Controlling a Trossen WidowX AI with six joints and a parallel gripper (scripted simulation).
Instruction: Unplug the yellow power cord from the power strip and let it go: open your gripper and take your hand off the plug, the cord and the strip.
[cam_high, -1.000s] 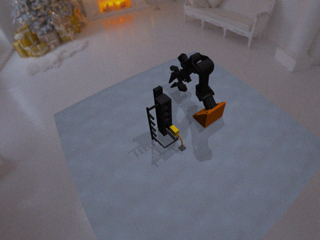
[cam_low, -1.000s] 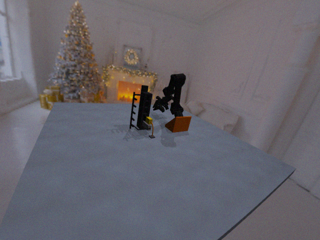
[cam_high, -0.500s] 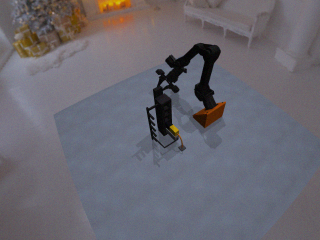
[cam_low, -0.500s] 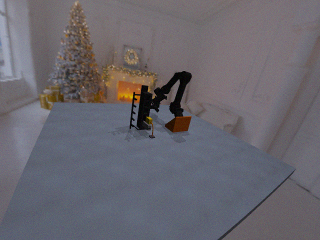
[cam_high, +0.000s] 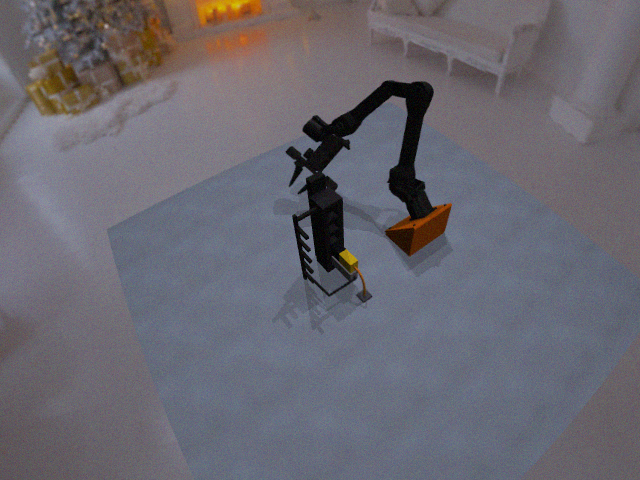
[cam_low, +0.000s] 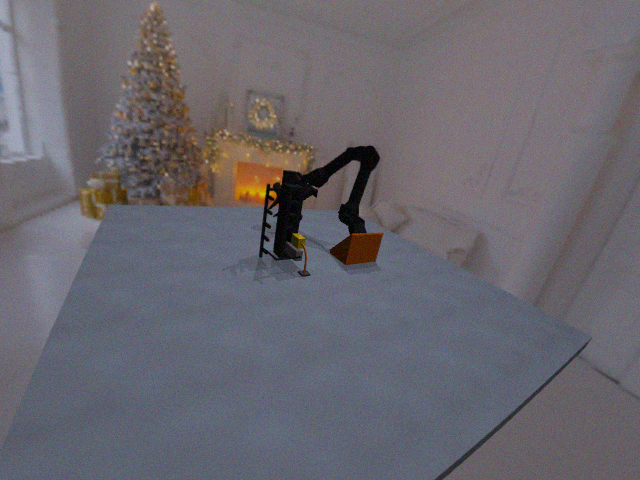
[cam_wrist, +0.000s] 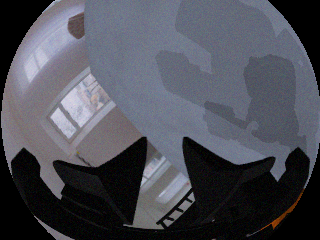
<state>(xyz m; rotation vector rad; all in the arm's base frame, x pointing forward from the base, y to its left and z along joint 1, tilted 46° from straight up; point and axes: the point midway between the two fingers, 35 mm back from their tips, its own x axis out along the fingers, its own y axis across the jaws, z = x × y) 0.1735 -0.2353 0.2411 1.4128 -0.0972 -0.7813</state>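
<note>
Right now my gripper tip is 70 mm short of the yellow plug, 290 mm to the right of it and 20 mm below it.
</note>
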